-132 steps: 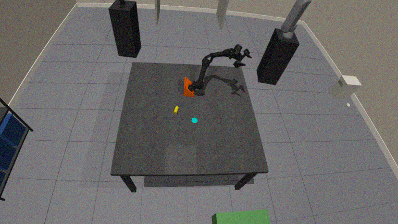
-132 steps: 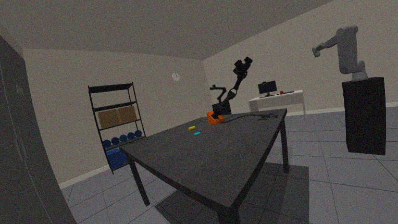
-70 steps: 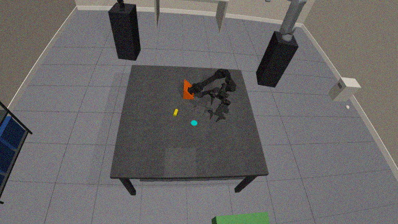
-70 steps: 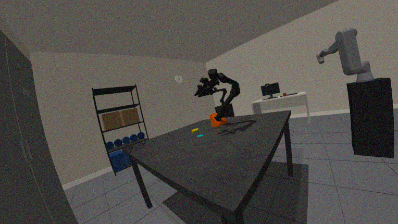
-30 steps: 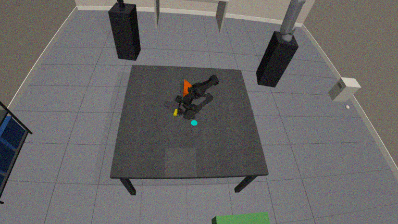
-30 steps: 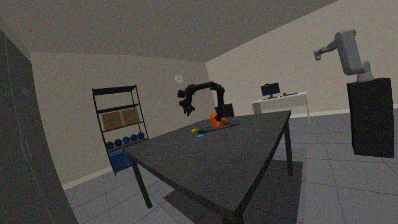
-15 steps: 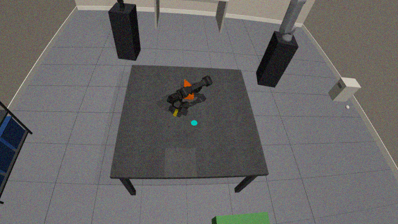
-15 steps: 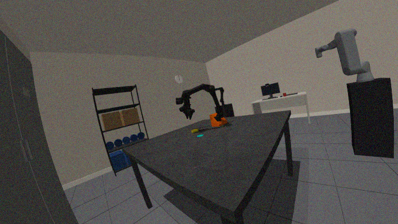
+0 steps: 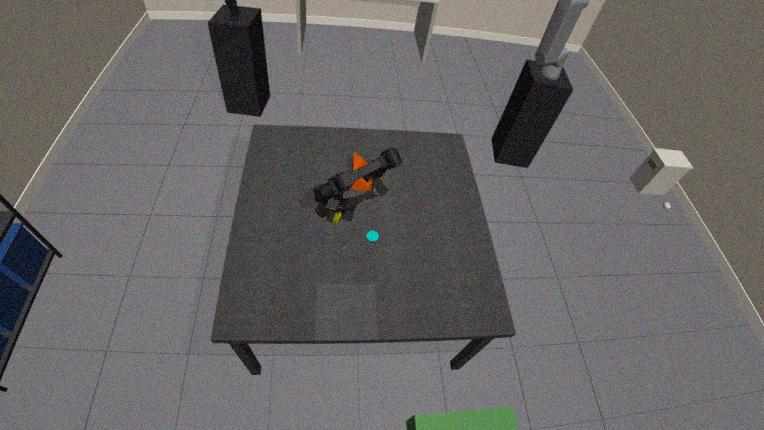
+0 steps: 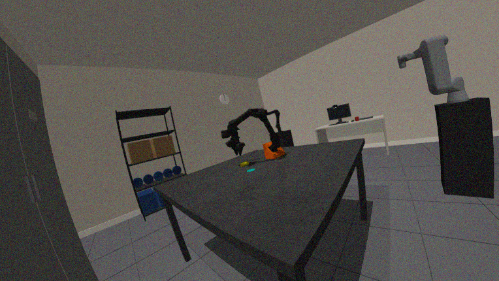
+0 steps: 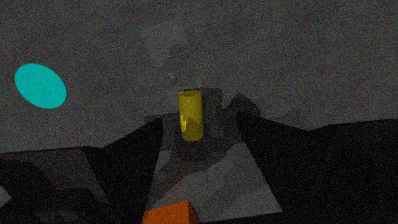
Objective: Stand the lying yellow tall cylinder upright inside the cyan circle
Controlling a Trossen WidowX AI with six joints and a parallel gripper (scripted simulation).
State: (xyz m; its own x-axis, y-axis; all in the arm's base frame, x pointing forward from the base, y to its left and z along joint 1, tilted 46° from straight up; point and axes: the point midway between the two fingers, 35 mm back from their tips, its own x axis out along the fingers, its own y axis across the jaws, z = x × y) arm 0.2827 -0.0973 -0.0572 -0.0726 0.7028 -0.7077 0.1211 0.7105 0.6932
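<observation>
Now: the yellow tall cylinder 30 mm behind my gripper tip, 10 mm to the left of it and 80 mm below it. Round my gripper tip: cyan circle 50 mm ahead, 190 mm to the left, 90 mm below.
</observation>
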